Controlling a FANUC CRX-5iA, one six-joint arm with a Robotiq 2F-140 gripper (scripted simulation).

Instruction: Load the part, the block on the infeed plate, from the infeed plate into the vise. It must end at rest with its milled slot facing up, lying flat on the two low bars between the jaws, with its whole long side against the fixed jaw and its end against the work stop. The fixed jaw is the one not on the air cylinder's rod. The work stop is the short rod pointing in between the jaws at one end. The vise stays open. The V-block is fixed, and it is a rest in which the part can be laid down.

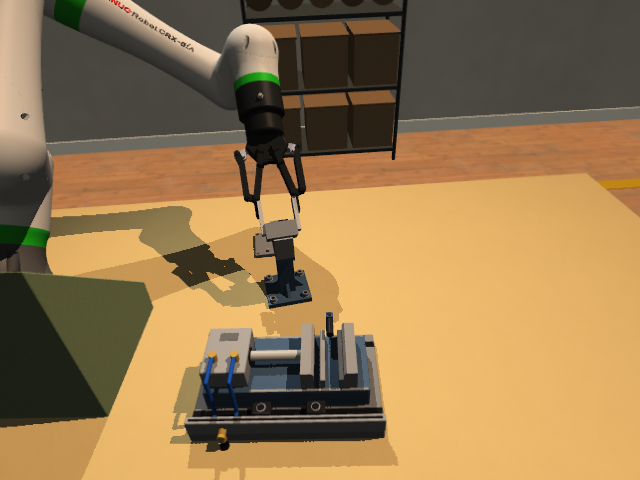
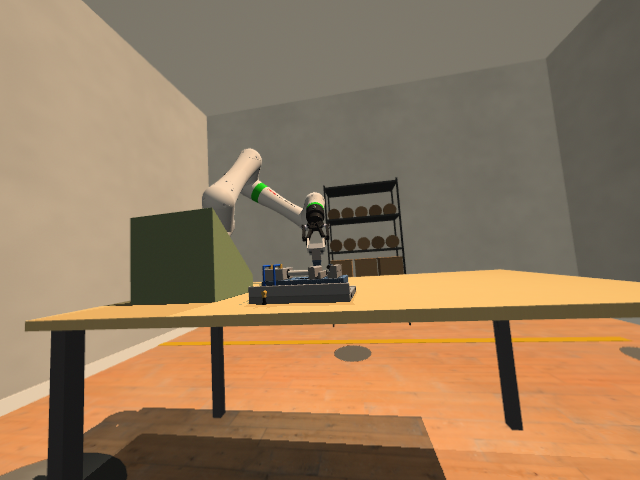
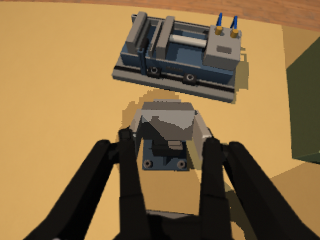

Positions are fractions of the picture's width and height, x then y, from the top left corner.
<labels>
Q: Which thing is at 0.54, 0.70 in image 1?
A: A fixed jaw.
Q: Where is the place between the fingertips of my gripper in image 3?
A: At 0.52, 0.50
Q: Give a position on a moving jaw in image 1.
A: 0.48, 0.75
</labels>
